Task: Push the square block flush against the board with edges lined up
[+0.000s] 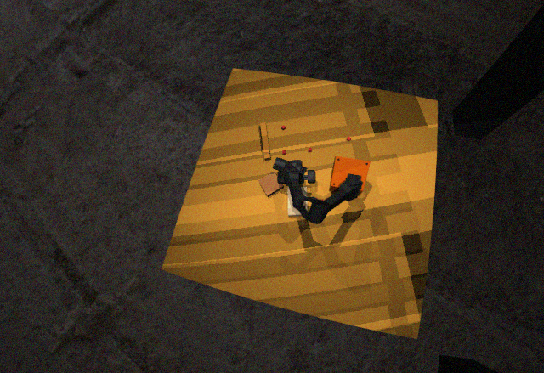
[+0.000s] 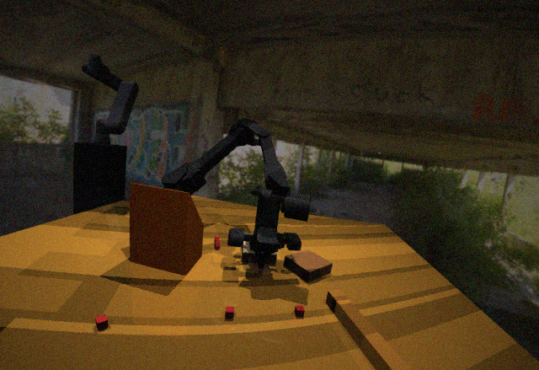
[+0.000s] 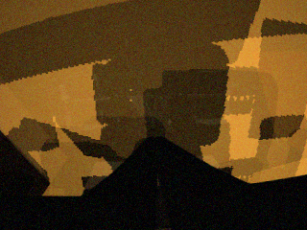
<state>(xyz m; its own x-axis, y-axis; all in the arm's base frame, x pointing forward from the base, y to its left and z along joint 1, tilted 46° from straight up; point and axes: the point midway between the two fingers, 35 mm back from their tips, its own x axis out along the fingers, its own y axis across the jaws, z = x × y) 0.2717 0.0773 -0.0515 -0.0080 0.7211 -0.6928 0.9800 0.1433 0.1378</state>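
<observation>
My gripper tip is 160 mm past the red peg and 110 mm to the right of it. The rest, counted from my gripper tip: flat brown square block: 130 mm ahead, 40 mm to the left, 10 mm above.
</observation>
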